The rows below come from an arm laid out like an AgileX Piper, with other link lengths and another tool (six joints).
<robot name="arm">
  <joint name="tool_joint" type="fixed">
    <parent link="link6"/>
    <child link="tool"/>
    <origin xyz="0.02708 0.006 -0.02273" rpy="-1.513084 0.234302 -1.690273"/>
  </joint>
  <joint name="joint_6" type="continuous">
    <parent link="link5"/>
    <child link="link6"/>
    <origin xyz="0.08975 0 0.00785"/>
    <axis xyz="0.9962 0 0.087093"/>
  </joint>
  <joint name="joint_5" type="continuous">
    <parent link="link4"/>
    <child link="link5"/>
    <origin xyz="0 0 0"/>
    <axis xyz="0 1 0"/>
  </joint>
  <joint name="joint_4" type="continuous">
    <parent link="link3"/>
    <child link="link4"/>
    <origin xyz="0.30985 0 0.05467"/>
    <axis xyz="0.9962 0 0.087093"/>
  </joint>
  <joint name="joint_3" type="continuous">
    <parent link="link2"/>
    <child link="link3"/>
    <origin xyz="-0.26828 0 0.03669"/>
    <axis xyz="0 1 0"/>
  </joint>
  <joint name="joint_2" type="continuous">
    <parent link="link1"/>
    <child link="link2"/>
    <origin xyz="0 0 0"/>
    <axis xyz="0 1 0"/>
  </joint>
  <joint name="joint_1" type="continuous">
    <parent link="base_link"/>
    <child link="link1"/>
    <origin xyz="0 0 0.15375"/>
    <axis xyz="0 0 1"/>
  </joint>
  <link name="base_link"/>
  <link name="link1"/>
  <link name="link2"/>
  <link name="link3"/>
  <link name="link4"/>
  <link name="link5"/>
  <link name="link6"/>
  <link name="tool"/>
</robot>
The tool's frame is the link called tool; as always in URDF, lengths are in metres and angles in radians. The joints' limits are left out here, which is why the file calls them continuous.
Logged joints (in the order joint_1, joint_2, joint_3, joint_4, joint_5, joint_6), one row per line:
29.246, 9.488, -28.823, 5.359, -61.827, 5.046
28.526, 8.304, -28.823, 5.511, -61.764, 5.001
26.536, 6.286, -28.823, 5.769, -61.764, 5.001
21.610, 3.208, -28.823, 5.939, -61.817, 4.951
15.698, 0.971, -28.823, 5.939, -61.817, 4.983
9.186, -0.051, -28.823, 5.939, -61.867, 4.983
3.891, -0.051, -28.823, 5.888, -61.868, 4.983
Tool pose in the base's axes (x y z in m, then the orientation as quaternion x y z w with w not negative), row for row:
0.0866, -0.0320, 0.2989, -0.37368, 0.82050, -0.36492, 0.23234
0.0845, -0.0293, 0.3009, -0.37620, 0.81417, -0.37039, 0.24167
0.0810, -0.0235, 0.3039, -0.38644, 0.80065, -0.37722, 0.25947
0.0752, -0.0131, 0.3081, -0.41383, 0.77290, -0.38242, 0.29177
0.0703, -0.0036, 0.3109, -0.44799, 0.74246, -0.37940, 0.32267
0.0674, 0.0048, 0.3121, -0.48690, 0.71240, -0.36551, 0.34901
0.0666, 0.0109, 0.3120, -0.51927, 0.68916, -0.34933, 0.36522
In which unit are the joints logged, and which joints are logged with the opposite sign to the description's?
The joints are logged in degrees. Opposite sign: joint_1, joint_5, joint_6.
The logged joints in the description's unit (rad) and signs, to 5 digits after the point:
-0.51044, 0.16560, -0.50306, 0.09353, 1.07908, -0.08807
-0.49787, 0.14493, -0.50306, 0.09619, 1.07799, -0.08728
-0.46314, 0.10971, -0.50306, 0.10069, 1.07799, -0.08728
-0.37717, 0.05599, -0.50306, 0.10366, 1.07891, -0.08641
-0.27398, 0.01695, -0.50306, 0.10366, 1.07891, -0.08697
-0.16033, -0.00089, -0.50306, 0.10366, 1.07978, -0.08697
-0.06791, -0.00089, -0.50306, 0.10276, 1.07980, -0.08697

